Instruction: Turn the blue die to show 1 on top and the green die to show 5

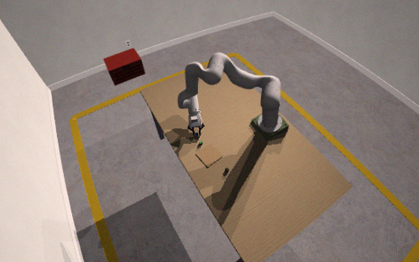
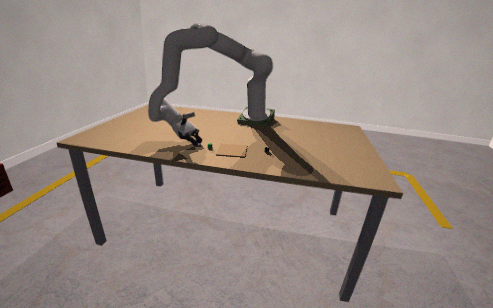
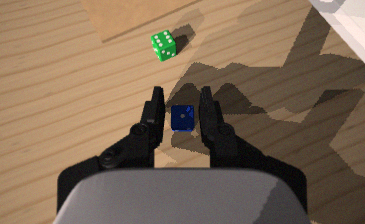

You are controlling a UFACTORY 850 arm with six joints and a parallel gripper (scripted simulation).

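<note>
My gripper is now 10 mm above the blue die. From my hand the other things lie so: mat 200 mm to the left, 20 mm below, 10 mm behind; then black die 360 mm to the left, 70 mm behind, 10 mm below; then green die 80 mm to the left, 10 mm below.
</note>
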